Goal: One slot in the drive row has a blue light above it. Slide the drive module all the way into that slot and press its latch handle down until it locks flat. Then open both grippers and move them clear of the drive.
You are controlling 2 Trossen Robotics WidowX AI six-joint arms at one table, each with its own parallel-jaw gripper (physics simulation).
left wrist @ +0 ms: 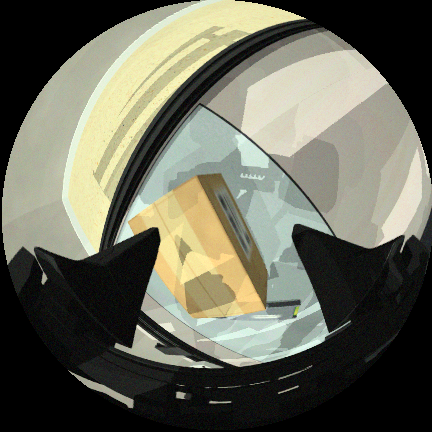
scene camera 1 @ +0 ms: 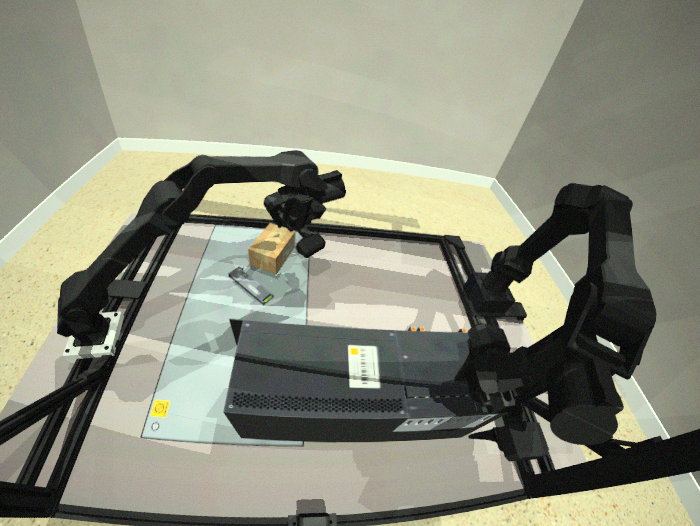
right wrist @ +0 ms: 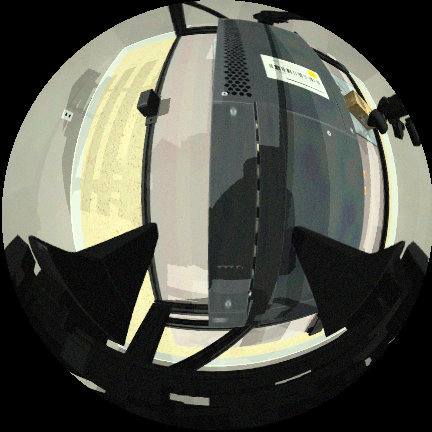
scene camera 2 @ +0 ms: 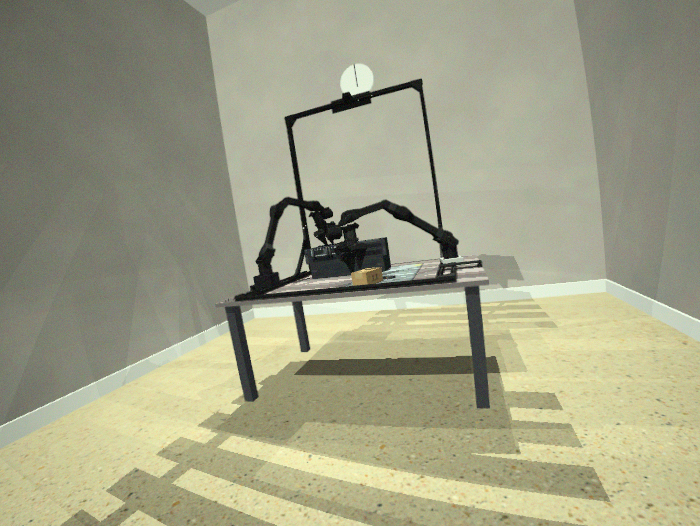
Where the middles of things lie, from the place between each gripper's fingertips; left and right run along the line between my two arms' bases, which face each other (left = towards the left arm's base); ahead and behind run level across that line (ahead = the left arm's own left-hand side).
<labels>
Now: left hand 5 cm to the right of the cardboard box [scene camera 1: 269, 251] and 3 cm above it. Also, from my left hand: drive module [left wrist: 280, 310]: 11 cm to the left, 10 cm behind, 6 cm below.
The drive module lies 420 mm ahead of my right hand, 320 mm to the left of it and 170 mm below it. Round my right hand: cardboard box: 520 mm ahead, 250 mm to the left, 150 mm below.
</labels>
